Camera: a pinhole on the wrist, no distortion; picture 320 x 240 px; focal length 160.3 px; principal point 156.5 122.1 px. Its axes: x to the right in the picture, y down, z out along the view. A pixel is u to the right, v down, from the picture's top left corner.
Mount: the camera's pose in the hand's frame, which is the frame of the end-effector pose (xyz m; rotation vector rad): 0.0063 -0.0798 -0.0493 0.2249 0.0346 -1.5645
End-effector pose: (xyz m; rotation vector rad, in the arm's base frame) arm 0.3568 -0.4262 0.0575 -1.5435 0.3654 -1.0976
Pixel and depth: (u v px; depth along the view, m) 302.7 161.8 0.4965
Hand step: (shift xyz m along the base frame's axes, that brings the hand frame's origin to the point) 0.1367 0.3578 0.6100
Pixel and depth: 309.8 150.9 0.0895
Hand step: -0.0316 0.0608 0.1680
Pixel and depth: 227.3 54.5 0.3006
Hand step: 0.0004 0.3176 0.1822
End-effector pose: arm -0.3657 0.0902 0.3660 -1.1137 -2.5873 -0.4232
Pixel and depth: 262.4 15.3 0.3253
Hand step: -0.1224 -0.3075 -0.3343
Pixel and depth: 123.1 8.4 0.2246
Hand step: 0.0435 -0.1023 -0.2233
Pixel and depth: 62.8 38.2 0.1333
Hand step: 0.0220 -0.0356 -0.1119
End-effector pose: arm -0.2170 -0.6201 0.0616 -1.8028 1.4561 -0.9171
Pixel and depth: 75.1 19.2 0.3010
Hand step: 0.1609 0.2276 -0.1840
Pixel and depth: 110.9 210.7 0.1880
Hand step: 0.1737 -0.0659 -0.0270
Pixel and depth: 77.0 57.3 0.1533
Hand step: 0.0931 0.0839 -0.0436
